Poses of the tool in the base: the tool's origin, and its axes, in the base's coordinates. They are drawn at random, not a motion.
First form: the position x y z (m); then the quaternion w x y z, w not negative.
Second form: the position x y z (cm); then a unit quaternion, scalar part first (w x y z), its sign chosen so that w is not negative. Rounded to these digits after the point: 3 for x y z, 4 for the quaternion.
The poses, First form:
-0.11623, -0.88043, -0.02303, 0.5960, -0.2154, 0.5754, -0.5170
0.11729, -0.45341, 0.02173, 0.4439, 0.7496, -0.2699, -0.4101
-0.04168, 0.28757, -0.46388, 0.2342, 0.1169, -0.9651, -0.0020
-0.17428, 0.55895, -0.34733, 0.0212, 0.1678, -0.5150, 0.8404
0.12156, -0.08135, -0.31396, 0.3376, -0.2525, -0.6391, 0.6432
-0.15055, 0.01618, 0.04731, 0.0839, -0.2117, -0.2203, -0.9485
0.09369, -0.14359, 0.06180, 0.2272, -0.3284, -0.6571, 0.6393
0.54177, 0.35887, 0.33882, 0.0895, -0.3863, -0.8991, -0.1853
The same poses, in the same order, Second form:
-11.623, -88.043, -2.303, 0.5960, -0.2154, 0.5754, -0.5170
11.729, -45.341, 2.173, 0.4439, 0.7496, -0.2699, -0.4101
-4.168, 28.757, -46.388, 0.2342, 0.1169, -0.9651, -0.0020
-17.428, 55.895, -34.733, 0.0212, 0.1678, -0.5150, 0.8404
12.156, -8.135, -31.396, 0.3376, -0.2525, -0.6391, 0.6432
-15.055, 1.618, 4.731, 0.0839, -0.2117, -0.2203, -0.9485
9.369, -14.359, 6.180, 0.2272, -0.3284, -0.6571, 0.6393
54.177, 35.887, 33.882, 0.0895, -0.3863, -0.8991, -0.1853

